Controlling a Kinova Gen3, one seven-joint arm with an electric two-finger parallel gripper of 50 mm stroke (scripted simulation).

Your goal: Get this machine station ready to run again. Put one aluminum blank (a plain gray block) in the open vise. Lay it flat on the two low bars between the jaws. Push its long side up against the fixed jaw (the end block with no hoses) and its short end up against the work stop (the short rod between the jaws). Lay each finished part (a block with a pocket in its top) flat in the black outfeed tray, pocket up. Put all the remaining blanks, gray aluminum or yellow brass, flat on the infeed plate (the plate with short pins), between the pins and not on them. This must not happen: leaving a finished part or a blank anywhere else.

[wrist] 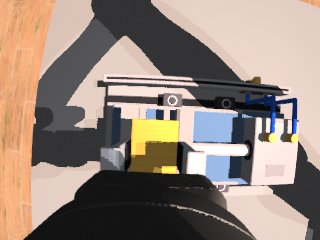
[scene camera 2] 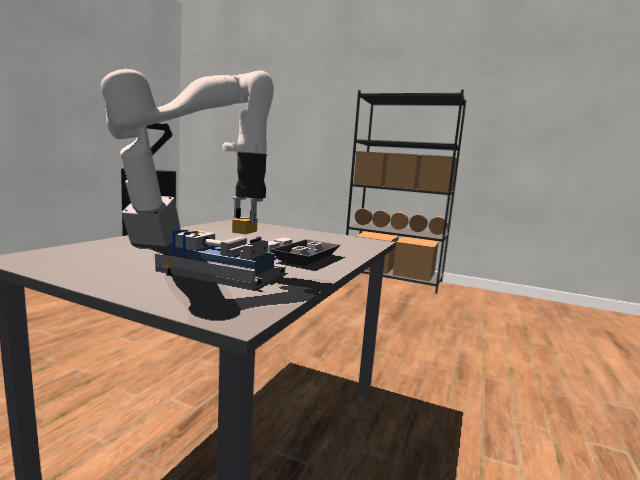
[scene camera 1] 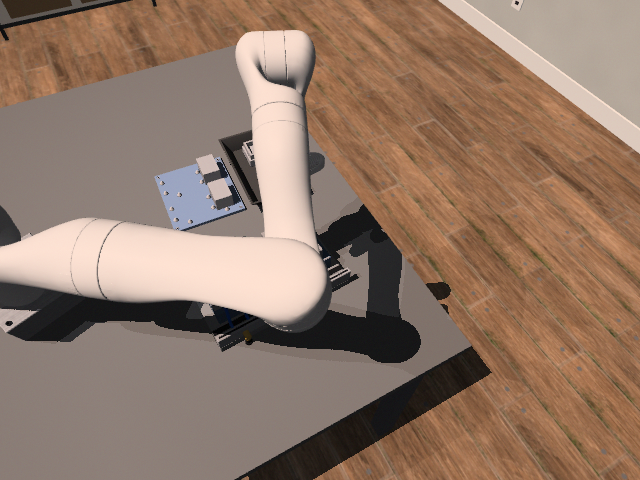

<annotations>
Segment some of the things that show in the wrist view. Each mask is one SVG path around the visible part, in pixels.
My gripper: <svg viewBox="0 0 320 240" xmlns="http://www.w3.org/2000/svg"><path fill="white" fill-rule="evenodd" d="M23 239L257 240L238 218L227 211L227 200L224 195L205 176L206 153L204 151L196 151L185 141L178 141L176 166L179 174L127 171L131 164L131 139L124 139L111 147L102 147L100 149L100 171L78 188L74 200L60 207Z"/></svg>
A yellow brass blank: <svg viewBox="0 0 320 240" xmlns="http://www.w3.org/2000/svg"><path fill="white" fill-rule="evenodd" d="M132 119L130 171L176 174L179 121Z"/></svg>
</annotations>
